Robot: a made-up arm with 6 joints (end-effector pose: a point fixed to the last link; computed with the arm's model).
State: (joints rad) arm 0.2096 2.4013 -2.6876 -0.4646 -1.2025 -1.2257
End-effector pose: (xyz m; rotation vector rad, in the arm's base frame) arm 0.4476 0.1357 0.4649 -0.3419 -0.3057 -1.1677
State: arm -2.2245 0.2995 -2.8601 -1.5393 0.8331 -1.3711
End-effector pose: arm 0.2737 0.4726 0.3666 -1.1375 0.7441 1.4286
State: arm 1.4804 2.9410 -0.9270 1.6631 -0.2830 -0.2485
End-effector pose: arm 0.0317 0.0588 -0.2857 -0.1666 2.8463 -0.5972
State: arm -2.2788 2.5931 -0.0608 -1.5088 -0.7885 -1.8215
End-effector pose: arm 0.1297 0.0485 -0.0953 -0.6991 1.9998 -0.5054
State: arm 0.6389 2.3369 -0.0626 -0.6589 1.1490 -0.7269
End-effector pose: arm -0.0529 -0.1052 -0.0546 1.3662 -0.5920 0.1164
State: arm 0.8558 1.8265 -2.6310 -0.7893 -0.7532 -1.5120
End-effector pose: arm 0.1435 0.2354 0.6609 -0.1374 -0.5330 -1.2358
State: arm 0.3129 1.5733 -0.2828 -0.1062 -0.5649 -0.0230
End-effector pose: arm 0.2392 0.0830 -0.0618 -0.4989 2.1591 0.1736
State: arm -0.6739 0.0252 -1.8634 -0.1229 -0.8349 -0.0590
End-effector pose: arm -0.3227 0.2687 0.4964 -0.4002 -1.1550 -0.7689
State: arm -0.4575 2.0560 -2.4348 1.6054 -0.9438 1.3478
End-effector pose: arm 0.3728 -0.2690 0.4753 1.0431 -1.1001 1.5616
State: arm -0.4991 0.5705 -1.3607 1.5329 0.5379 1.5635
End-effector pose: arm 0.1175 -0.0087 0.5855 1.1013 0.4796 2.5608
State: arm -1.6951 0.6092 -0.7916 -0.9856 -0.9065 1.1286
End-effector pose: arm 0.0331 -0.2367 0.4219 0.2249 0.9640 -0.9672
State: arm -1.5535 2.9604 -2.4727 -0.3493 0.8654 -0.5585
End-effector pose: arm -0.0153 -0.5457 -0.0650 -1.1668 -2.7291 0.6162
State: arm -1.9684 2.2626 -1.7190 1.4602 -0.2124 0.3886
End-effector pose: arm -0.2288 -0.4936 0.0826 1.8433 -0.7885 -0.2896
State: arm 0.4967 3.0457 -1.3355 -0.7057 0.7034 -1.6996
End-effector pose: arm 0.1499 0.0360 -0.3027 2.4000 -0.2737 -0.2715
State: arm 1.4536 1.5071 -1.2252 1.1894 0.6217 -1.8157
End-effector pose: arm -0.0009 0.4310 0.2339 -2.0072 0.6458 1.0406
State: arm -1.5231 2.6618 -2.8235 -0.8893 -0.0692 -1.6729
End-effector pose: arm 0.0333 -0.5916 0.3233 0.8145 -1.3135 1.8706
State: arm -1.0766 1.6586 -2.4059 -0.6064 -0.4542 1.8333
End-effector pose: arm 0.1545 -0.2369 0.6625 0.2302 0.3674 0.2411
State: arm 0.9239 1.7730 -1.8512 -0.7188 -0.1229 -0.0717
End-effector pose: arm 0.2877 0.3935 0.4061 -1.0368 0.8097 0.1698
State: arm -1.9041 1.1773 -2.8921 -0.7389 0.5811 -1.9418
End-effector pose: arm 0.0115 0.1404 0.7136 -0.3199 -0.3781 1.7132
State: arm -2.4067 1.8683 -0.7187 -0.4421 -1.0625 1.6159
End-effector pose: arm -0.2434 -0.2677 -0.0002 1.6156 -0.2340 -0.4761
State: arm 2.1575 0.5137 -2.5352 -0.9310 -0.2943 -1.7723
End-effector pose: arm 0.2095 -0.3549 0.5815 0.6497 0.3929 -0.5838
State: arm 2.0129 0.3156 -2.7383 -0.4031 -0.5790 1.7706
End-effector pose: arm 0.2194 -0.5110 0.3878 -0.3593 2.0410 -2.2608
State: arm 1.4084 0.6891 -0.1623 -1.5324 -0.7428 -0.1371
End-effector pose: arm -0.0210 0.2677 0.1103 -1.8608 -0.4016 0.5618
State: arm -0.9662 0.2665 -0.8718 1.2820 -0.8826 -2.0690
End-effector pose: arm 0.0025 -0.1270 0.4895 0.9854 0.6009 -1.9528
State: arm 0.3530 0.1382 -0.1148 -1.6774 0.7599 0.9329
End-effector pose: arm 0.2370 0.0181 0.2331 -0.1982 1.4994 -0.8763
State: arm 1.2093 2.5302 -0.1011 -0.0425 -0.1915 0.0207
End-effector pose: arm -0.0372 -0.0963 -0.1417 1.5117 -2.1448 0.4294
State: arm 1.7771 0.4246 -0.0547 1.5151 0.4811 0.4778
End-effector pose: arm -0.0961 0.2451 0.1260 0.1484 -2.0526 -1.2535
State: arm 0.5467 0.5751 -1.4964 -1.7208 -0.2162 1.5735
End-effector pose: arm 0.0474 0.0523 0.6247 -0.4009 0.4904 0.4463
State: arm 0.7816 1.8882 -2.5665 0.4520 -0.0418 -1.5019
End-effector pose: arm 0.2672 0.2628 0.6154 -0.6001 0.4828 -0.2623
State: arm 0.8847 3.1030 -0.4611 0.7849 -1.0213 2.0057
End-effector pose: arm -0.0144 -0.1078 -0.1894 1.7472 1.7673 -0.0610
